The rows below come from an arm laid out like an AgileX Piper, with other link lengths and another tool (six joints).
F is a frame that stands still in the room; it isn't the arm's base.
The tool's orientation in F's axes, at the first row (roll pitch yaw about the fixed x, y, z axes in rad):
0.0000, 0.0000, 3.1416
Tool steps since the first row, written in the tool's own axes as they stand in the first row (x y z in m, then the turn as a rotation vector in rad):
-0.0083, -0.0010, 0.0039, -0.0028, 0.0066, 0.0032
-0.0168, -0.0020, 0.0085, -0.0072, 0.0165, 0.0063
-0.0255, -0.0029, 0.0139, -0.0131, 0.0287, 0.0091
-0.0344, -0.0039, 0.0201, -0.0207, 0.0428, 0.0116
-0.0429, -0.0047, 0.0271, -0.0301, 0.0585, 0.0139
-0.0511, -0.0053, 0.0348, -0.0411, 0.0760, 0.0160
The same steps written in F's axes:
0.0083, 0.0010, 0.0039, 0.0028, -0.0066, 0.0032
0.0168, 0.0020, 0.0085, 0.0072, -0.0165, 0.0063
0.0255, 0.0029, 0.0139, 0.0131, -0.0287, 0.0091
0.0344, 0.0039, 0.0201, 0.0207, -0.0428, 0.0116
0.0429, 0.0047, 0.0271, 0.0301, -0.0585, 0.0139
0.0511, 0.0053, 0.0348, 0.0411, -0.0760, 0.0160

